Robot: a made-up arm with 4 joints.
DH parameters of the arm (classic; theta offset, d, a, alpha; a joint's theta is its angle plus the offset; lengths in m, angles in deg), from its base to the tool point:
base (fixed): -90 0.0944 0 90
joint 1: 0 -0.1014 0.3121 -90
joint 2: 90 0.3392 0.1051 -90
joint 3: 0 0.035 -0.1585 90
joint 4: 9.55 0 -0.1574 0
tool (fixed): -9.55 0.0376 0 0
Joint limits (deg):
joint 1: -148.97..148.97
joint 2: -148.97..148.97
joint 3: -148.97..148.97
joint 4: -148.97..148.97
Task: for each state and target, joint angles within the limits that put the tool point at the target. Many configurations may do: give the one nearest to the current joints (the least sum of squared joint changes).
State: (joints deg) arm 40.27 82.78 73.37 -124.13
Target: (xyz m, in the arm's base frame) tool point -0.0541 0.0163 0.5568
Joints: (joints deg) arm 24.30 82.45 71.52 -128.96
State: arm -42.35 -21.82 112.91 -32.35
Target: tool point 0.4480 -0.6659 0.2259
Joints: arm -38.95 -31.17 137.66 -23.91
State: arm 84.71 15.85 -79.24 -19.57
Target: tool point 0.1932 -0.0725 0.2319
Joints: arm 48.96 31.97 -107.79 -29.15
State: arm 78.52 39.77 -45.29 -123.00
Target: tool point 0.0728 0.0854 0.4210
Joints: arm 40.22 20.99 -53.65 -133.45
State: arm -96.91 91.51 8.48 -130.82
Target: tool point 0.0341 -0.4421 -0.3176
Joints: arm -77.43 146.08 -13.21 -103.18
